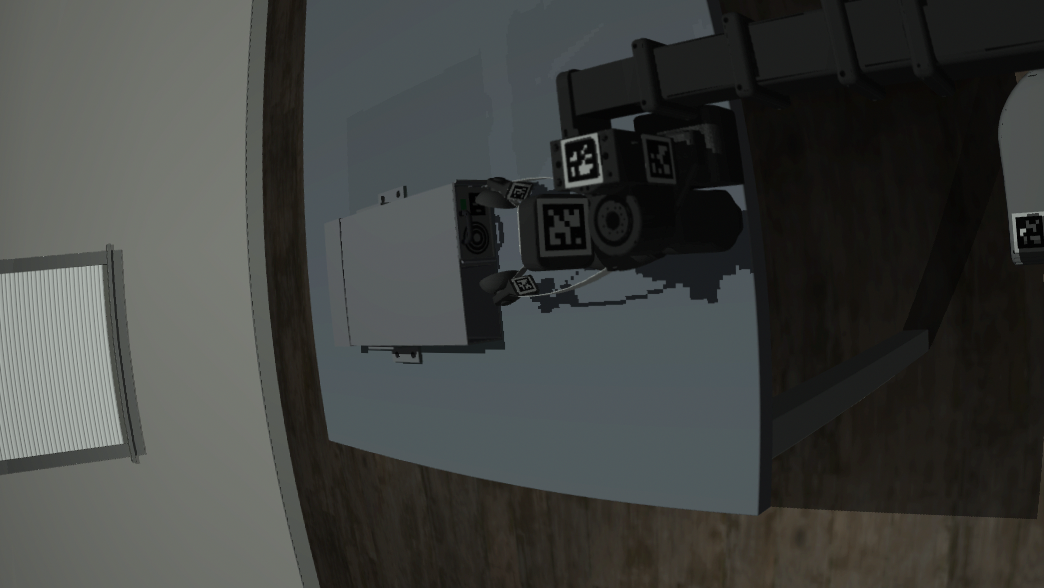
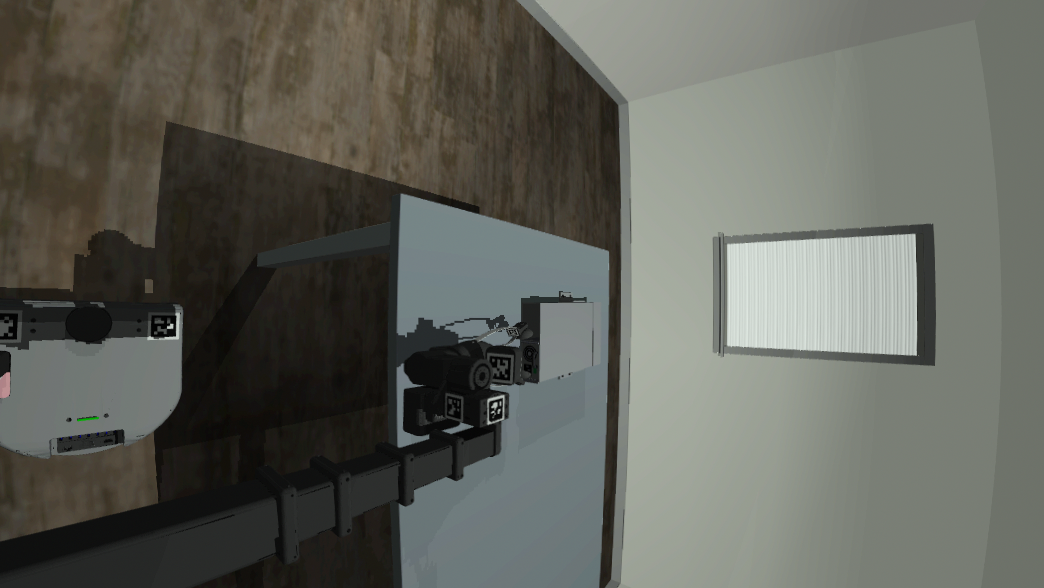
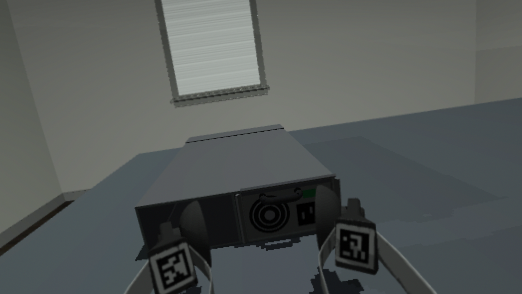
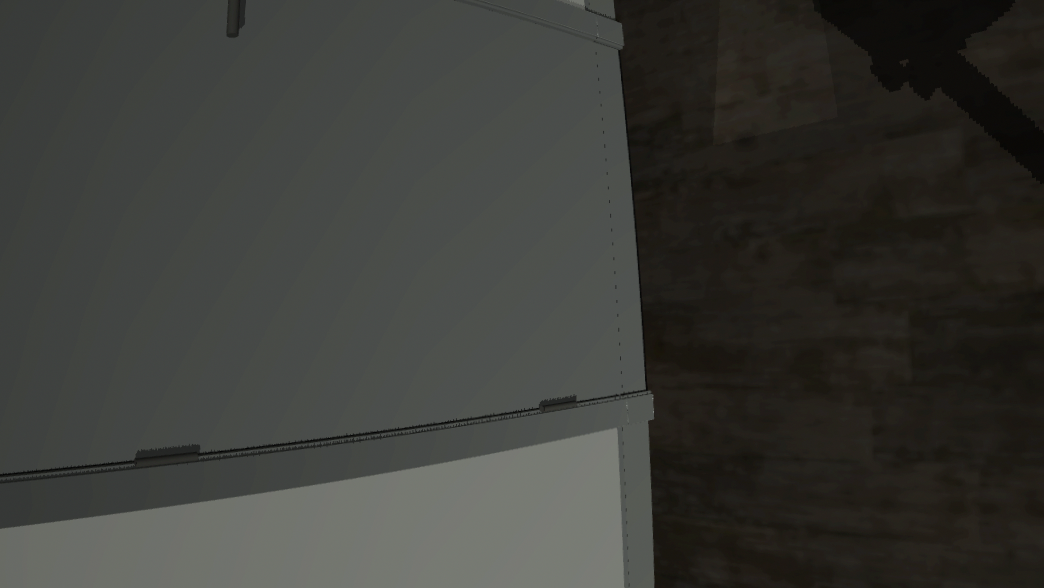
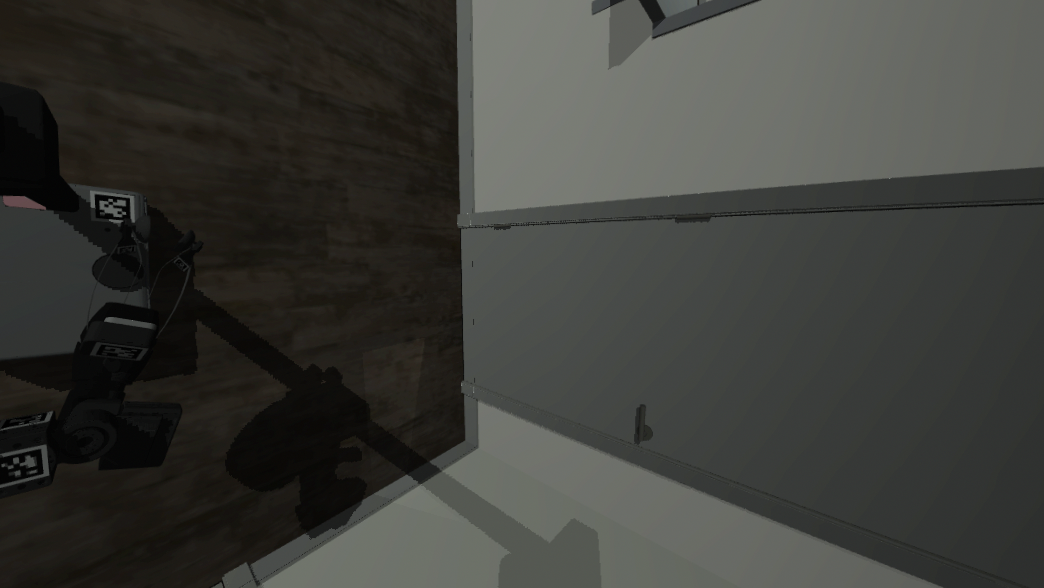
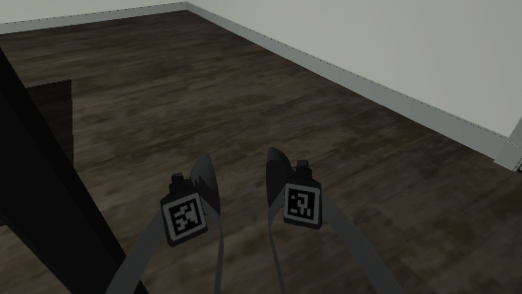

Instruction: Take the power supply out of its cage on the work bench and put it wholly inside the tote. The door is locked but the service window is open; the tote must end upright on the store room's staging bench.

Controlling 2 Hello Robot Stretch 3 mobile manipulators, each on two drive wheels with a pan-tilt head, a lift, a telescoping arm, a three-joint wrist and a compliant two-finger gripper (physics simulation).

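The cage (image 1: 405,270) (image 2: 566,339) (image 3: 240,165), a light grey box with a dark open front, stands on the work bench (image 1: 584,394) (image 2: 452,262) (image 3: 90,210). The power supply (image 1: 478,252) (image 2: 530,361) (image 3: 280,227) sits in one side of it, its fan, socket and small dark handle facing out. r1's gripper (image 1: 496,241) (image 3: 260,220) is open and empty at the cage front, fingers partly drawn in, one by the socket side, the other before the dark empty bay. r2's gripper (image 5: 168,237) (image 6: 241,175) is moderately open and empty above the floor. The tote does not show.
A grey door (image 4: 365,219) (image 5: 730,292) with a lever handle (image 4: 233,18) (image 5: 640,423) stands shut beside r2. A framed opening (image 5: 705,16) shows at the wall's top edge. A blind-covered window (image 1: 58,357) (image 2: 821,295) (image 3: 215,47) is behind the bench. r1's base (image 2: 94,387) stands near the bench.
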